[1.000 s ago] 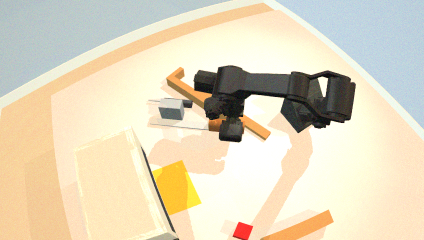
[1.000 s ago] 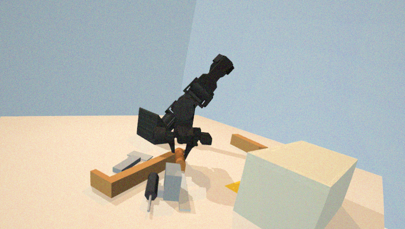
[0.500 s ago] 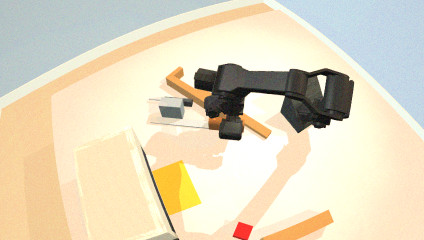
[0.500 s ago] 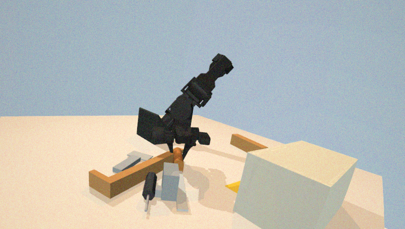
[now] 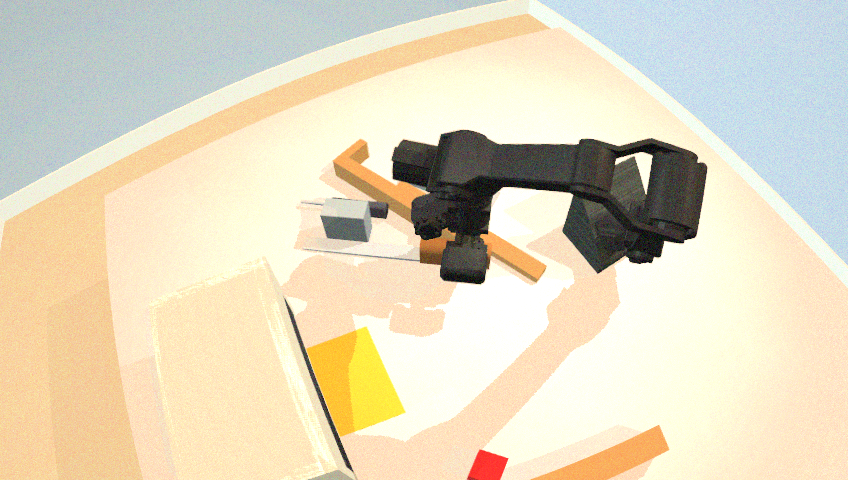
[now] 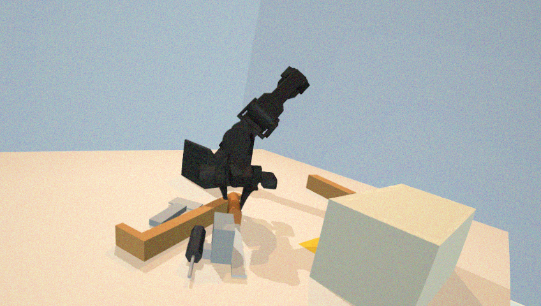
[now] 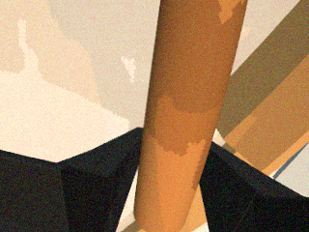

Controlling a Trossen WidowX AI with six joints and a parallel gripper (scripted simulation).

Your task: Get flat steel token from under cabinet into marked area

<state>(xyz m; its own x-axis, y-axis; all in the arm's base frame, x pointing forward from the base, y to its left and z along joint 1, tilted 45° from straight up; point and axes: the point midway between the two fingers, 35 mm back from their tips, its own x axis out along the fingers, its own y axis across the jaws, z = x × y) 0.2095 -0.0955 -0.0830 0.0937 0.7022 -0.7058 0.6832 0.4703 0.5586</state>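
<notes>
Now: the long orange bar 5 cm to the right of my gripper tip and 3 cm behind it. From my gripper tip the other things lie so: dark-handled pin tool 21 cm to the right, 12 cm ahead; small grey cube 18 cm to the right, 12 cm ahead; grey block 16 cm to the right, 13 cm ahead, 2 cm above.
</notes>
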